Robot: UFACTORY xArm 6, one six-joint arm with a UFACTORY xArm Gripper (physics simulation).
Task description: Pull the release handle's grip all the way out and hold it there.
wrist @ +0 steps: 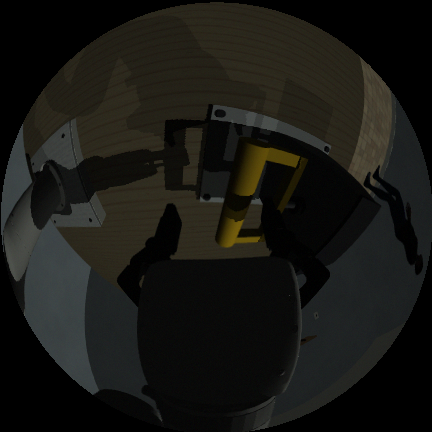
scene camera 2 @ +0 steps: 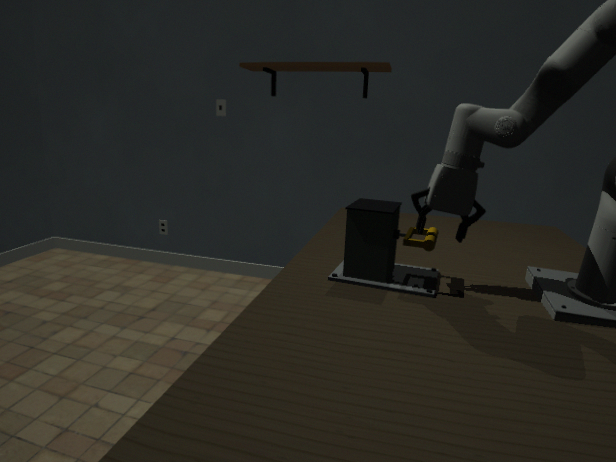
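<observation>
The yellow release handle's grip [scene camera 2: 431,239] [wrist: 250,172] is a round bar on a yellow frame. It stands close to the dark upright housing [scene camera 2: 371,242] [wrist: 325,215], with a short stretch of rod [scene camera 2: 400,234] between frame and housing. My gripper [scene camera 2: 441,234] [wrist: 219,209] is wide open and empty. One finger reaches into the opening between the grip and the housing. The other finger is out on the robot-base side, with a gap to the grip. In the wrist view the fingers are near the grip's lower end; a shadow crosses the bar there.
The housing stands on a light base plate [scene camera 2: 415,288] [wrist: 270,124] on the wooden table [scene camera 2: 350,380] [wrist: 240,55]. The robot's base plate [scene camera 2: 575,307] [wrist: 62,145] is on the opposite side. A dark jointed shape [wrist: 398,215] shows beyond the housing. A shelf [scene camera 2: 315,66] hangs on the wall.
</observation>
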